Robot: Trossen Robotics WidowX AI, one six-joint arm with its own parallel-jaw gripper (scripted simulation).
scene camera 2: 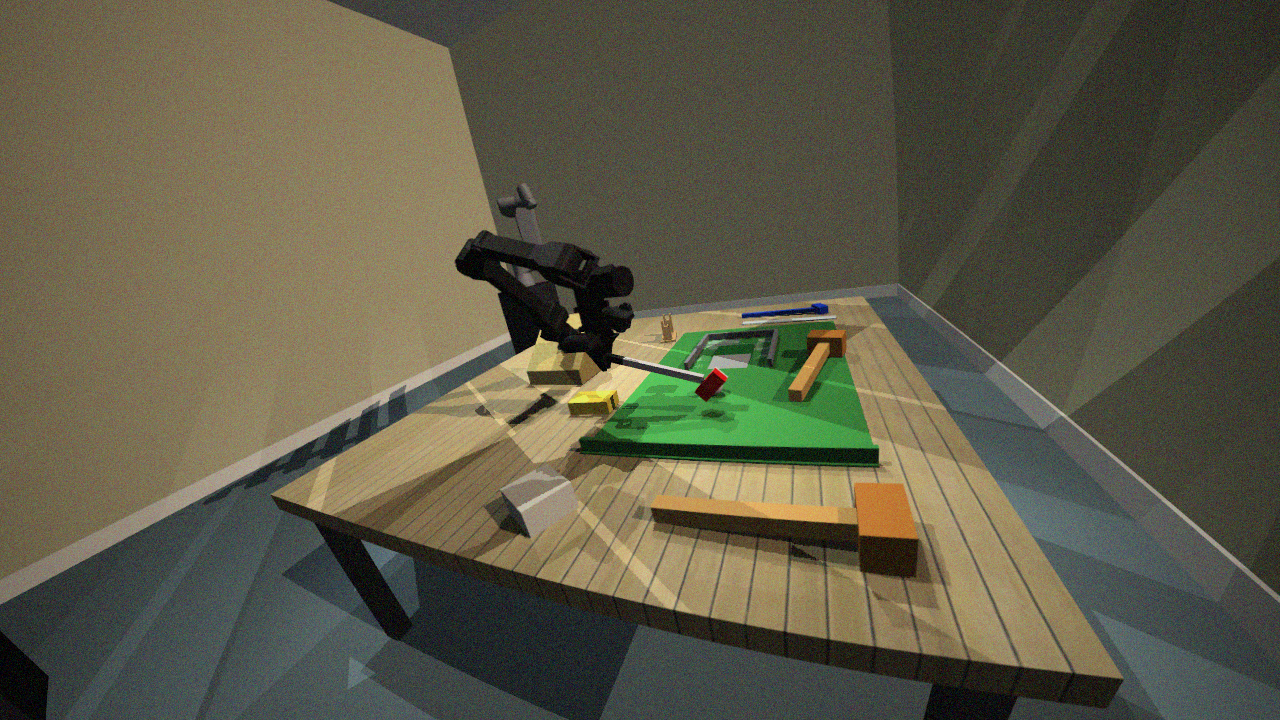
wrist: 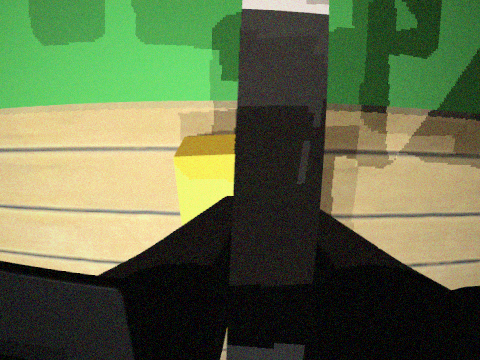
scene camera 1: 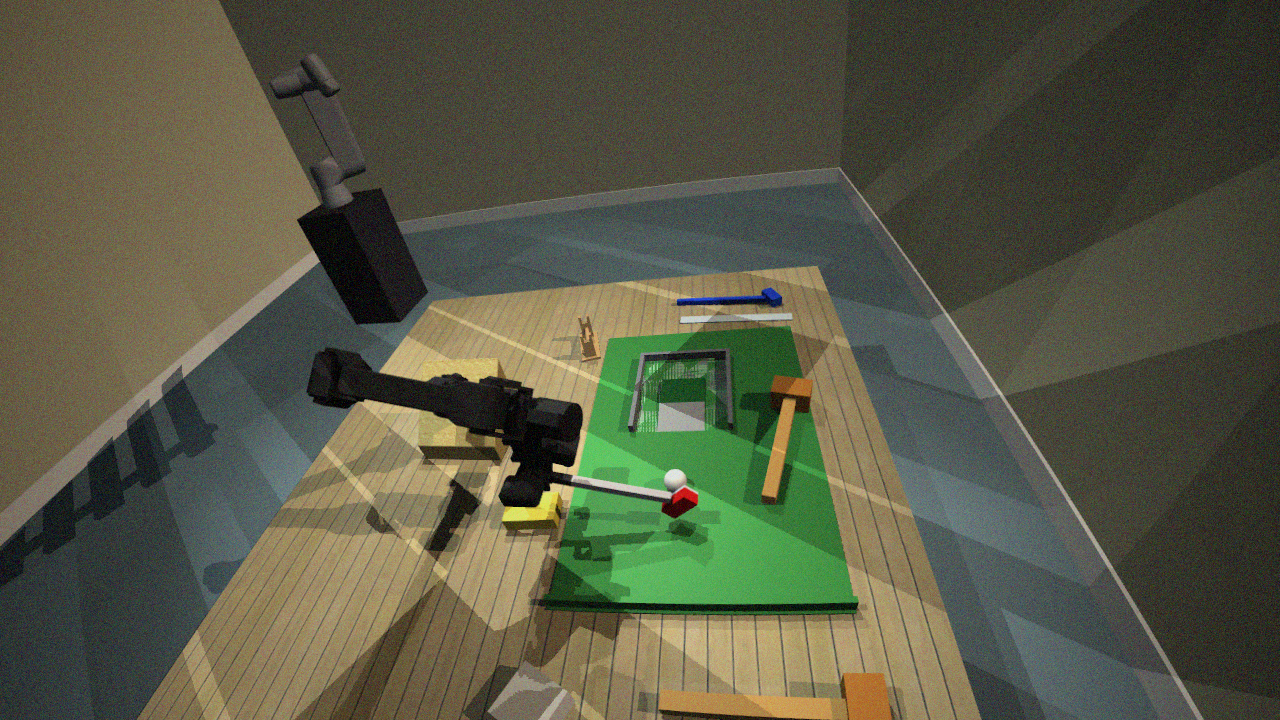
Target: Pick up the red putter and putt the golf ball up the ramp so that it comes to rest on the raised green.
Labels:
my gripper: scene camera 2; wrist 264,214; scene camera 1
yellow block: scene camera 2 591,402; wrist 204,165; scene camera 1 546,515
same spot on my gripper: (scene camera 2: pixel 605 341) = (scene camera 1: pixel 548 470)
same spot on green mat: (scene camera 2: pixel 753 407) = (scene camera 1: pixel 725 516)

